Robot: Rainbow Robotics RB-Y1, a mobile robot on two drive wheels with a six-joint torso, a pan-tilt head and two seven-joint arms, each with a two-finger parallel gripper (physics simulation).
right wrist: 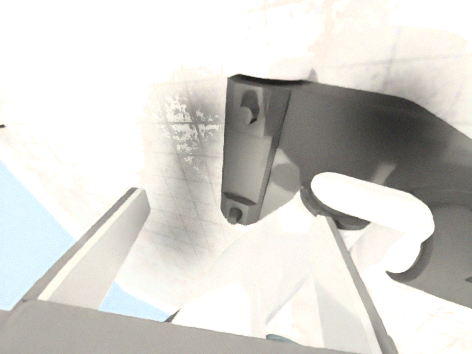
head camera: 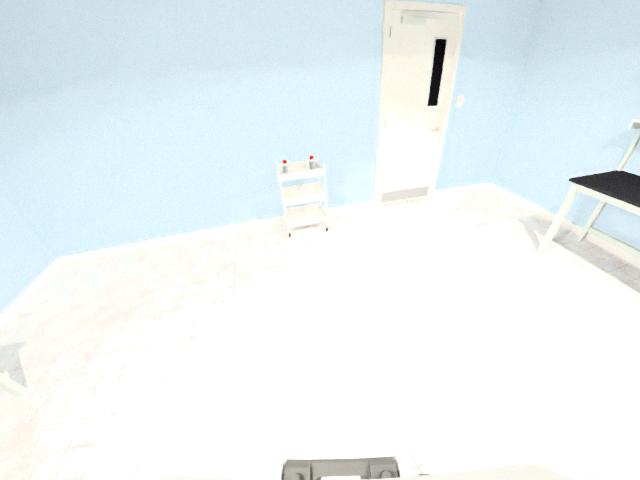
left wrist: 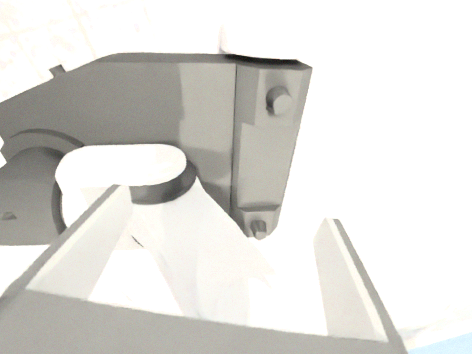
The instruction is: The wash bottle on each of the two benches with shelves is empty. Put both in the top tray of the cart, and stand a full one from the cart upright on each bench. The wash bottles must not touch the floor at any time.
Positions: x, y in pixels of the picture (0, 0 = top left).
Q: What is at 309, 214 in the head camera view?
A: A white three-tier cart.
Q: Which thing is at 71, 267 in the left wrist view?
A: My left gripper.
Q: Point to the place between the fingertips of my right gripper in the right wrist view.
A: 229, 212
